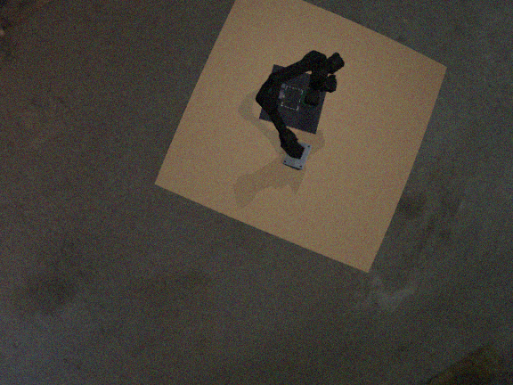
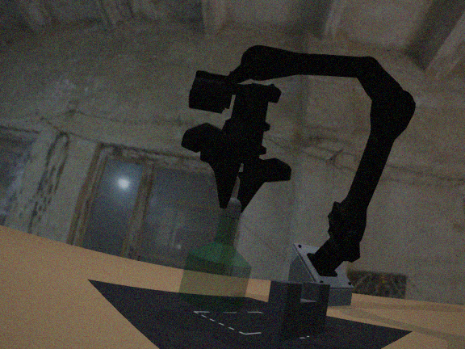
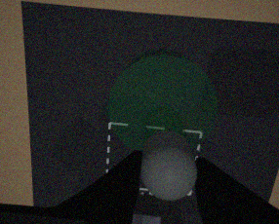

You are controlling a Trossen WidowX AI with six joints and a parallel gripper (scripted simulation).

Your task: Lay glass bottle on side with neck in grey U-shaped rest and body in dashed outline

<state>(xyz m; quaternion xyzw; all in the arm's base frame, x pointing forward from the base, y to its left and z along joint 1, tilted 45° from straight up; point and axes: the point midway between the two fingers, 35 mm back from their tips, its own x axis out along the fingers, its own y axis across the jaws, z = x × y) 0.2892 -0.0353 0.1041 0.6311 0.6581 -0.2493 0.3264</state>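
The dark mat is 1 cm behind my gripper tip, 6 cm to the left of it and 14 cm below it. From my gripper tip the other things lie so: green glass bottle: 5 cm below.
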